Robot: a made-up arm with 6 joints. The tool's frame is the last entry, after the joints.
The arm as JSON. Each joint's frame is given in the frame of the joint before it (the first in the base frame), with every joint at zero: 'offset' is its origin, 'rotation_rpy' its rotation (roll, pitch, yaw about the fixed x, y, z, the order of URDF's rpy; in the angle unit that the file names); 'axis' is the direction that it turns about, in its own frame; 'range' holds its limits. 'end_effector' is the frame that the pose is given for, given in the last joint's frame.
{
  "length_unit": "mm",
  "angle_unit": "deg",
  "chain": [
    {
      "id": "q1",
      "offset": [
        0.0,
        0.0,
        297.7
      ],
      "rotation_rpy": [
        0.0,
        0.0,
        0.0
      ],
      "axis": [
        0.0,
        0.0,
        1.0
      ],
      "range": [
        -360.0,
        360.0
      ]
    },
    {
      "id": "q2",
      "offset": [
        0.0,
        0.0,
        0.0
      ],
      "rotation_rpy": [
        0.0,
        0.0,
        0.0
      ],
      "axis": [
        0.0,
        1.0,
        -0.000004
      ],
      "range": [
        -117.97,
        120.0
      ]
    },
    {
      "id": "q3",
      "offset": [
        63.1,
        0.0,
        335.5
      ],
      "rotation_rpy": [
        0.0,
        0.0,
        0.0
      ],
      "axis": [
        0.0,
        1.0,
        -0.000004
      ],
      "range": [
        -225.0,
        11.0
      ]
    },
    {
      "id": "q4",
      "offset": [
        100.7,
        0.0,
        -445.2
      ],
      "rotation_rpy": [
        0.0,
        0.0,
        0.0
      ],
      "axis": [
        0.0,
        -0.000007,
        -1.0
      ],
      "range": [
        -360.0,
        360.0
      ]
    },
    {
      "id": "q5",
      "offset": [
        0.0,
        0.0,
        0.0
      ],
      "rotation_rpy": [
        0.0,
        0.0,
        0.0
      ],
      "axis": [
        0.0,
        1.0,
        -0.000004
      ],
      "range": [
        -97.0,
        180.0
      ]
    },
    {
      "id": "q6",
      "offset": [
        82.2,
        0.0,
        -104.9
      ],
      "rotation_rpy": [
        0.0,
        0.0,
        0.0
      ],
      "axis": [
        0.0,
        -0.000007,
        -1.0
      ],
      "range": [
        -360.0,
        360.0
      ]
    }
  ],
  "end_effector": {
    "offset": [
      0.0,
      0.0,
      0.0
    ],
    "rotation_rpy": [
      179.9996,
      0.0,
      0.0
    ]
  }
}
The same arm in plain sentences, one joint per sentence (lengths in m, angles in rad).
The arm has six revolute joints in a row. What follows holds with every joint at zero, and every direction is one of the base frame's. Joint 1 sits 0.2977 m along +z from the base frame's origin and turns about +z, from -6.2832 to 6.2832 rad. Joint 2 sits at the same point as joint 1 and turns about +y, from -2.0590 to 2.0944 rad. Joint 3 sits 0.0631 m along +x and 0.3355 m along +z from joint 2 and turns about +y, from -3.9270 to 0.1920 rad. Joint 4 sits 0.1007 m along +x and 0.4452 m along -z from joint 3 and turns about -z, from -6.2832 to 6.2832 rad. Joint 5 sits at the same point as joint 4 and turns about +y, from -1.6930 to 3.1416 rad. Joint 6 sits 0.0822 m along +x and 0.1049 m along -z from joint 5 and turns about -z, from -6.2832 to 6.2832 rad. The tool frame, which is the frame that the pose is given for, sits at the same point as joint 6; its axes are the base frame's turned by roll 3.1416, pitch 0.0000 and yaw 0.0000 rad (as in URDF: about the fixed x, then y, then z).
